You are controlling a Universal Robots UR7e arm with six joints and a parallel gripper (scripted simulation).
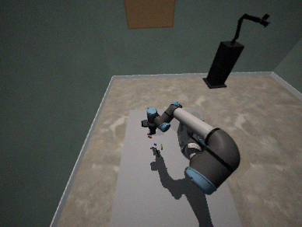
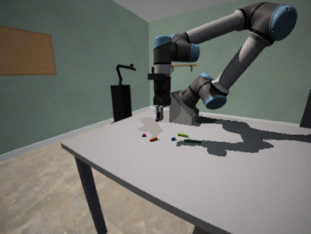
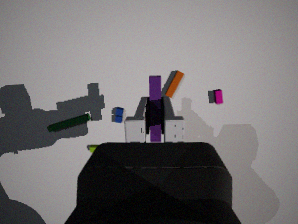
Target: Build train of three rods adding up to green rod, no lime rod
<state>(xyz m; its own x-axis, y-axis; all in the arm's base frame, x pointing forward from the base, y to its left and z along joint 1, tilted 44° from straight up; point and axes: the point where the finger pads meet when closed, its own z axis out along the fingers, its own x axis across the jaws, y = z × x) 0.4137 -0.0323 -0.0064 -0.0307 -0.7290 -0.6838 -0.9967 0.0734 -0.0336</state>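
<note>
Right now my hand is 120 mm above the orange rod, 30 mm to the left of it and 10 mm short of it. From my hand the other things lie so: lime rod 120 mm below, 100 mm behind, 90 mm to the left; then magenta rod 120 mm below, 100 mm to the right, 10 mm behind; then purple rod 10 mm below.
</note>
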